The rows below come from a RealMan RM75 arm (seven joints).
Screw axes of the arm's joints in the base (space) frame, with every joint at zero. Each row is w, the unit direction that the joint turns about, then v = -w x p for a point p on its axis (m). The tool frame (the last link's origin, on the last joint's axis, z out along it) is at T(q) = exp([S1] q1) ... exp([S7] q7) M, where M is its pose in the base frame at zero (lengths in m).
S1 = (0, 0, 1, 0, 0, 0)
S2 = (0, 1, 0, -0.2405, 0, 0)
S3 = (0, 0, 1, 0, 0, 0)
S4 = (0, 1, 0, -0.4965, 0, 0)
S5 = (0, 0, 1, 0, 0, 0)
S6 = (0, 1, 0, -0.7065, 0, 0)
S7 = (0, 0, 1, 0, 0, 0)
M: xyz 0 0 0.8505 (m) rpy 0 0 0 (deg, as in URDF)
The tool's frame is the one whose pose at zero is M.
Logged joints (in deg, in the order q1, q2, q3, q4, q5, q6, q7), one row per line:
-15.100 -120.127 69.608 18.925 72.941 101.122 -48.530
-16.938 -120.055 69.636 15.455 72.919 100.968 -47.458
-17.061 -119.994 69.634 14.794 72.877 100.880 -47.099
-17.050 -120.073 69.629 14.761 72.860 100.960 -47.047
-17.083 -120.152 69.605 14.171 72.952 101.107 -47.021
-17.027 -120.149 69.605 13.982 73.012 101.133 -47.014
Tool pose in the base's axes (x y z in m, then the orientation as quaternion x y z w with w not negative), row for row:
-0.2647 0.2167 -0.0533 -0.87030 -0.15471 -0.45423 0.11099
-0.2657 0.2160 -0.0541 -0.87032 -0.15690 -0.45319 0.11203
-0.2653 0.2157 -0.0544 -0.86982 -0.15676 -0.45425 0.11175
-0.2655 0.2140 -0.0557 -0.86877 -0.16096 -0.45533 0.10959
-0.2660 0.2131 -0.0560 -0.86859 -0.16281 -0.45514 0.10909
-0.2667 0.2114 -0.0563 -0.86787 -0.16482 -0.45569 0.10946
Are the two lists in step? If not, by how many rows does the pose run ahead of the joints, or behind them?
The pose runs 1 row ahead of the joints: the pose in row i belongs to the joints in row i + 1.
